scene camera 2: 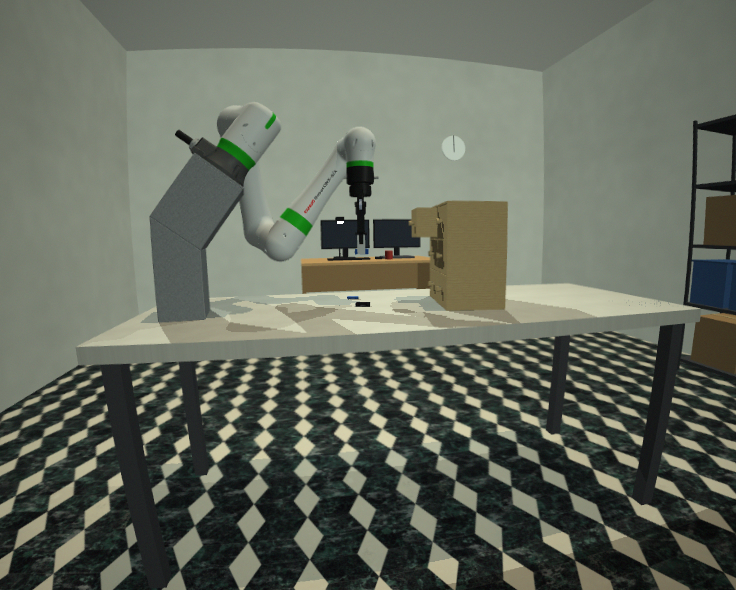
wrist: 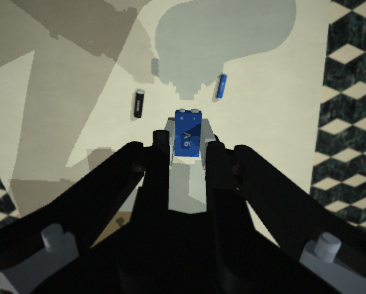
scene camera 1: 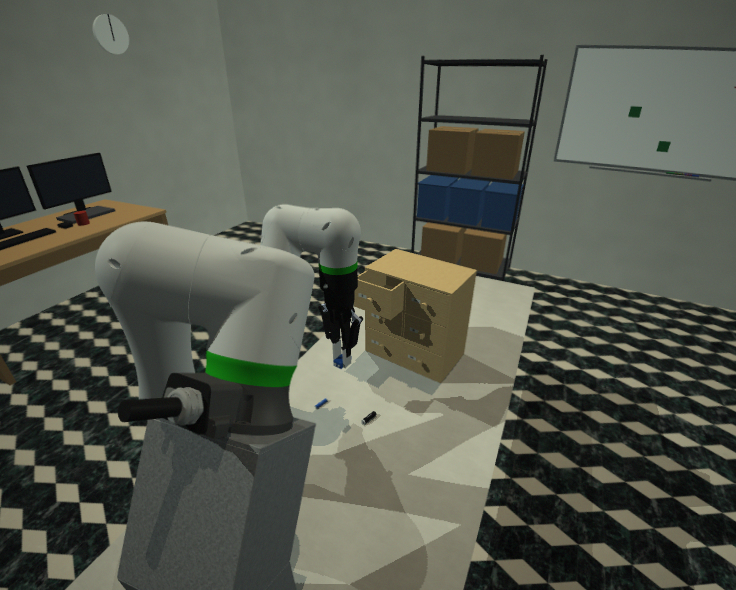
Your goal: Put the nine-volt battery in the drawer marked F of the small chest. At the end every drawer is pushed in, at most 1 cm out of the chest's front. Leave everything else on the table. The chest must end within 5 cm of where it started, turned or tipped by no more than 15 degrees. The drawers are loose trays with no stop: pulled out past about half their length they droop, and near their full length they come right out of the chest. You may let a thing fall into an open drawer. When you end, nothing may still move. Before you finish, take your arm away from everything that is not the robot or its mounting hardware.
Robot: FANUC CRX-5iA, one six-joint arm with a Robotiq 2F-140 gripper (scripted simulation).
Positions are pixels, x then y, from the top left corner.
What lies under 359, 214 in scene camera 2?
The gripper.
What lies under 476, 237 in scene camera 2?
A chest.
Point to a blue nine-volt battery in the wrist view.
187, 122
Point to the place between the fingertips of the gripper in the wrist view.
At 187, 130
